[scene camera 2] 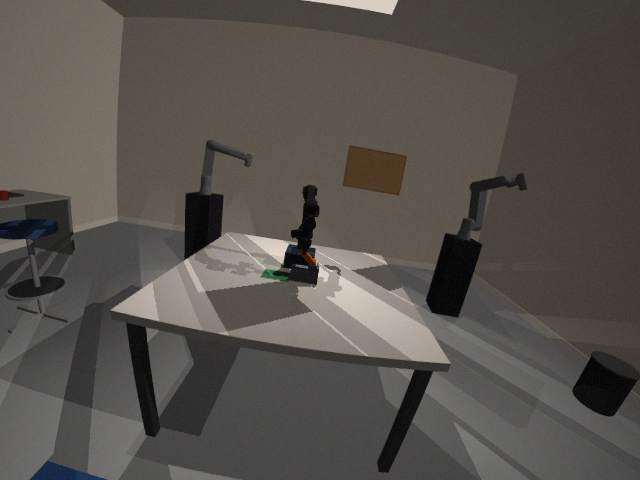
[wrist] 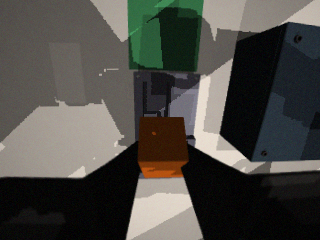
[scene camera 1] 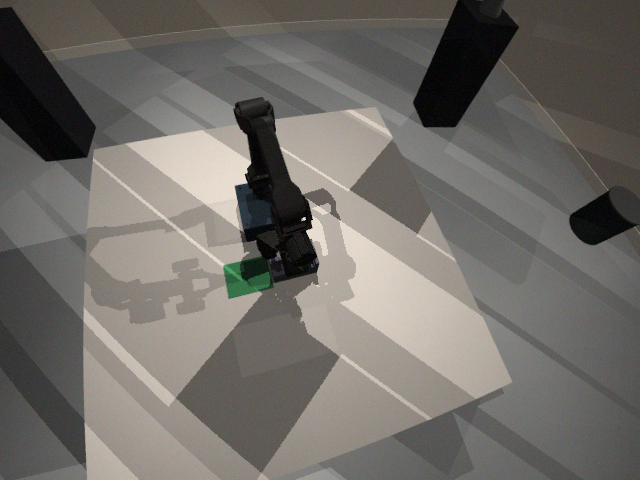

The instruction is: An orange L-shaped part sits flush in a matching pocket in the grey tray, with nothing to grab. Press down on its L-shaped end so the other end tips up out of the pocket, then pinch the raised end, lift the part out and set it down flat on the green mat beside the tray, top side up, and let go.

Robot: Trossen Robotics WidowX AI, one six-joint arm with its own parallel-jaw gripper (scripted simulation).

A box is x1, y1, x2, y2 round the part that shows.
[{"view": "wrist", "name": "my gripper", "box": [0, 141, 319, 239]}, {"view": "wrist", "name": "orange L-shaped part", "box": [137, 117, 188, 176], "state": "held by my gripper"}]
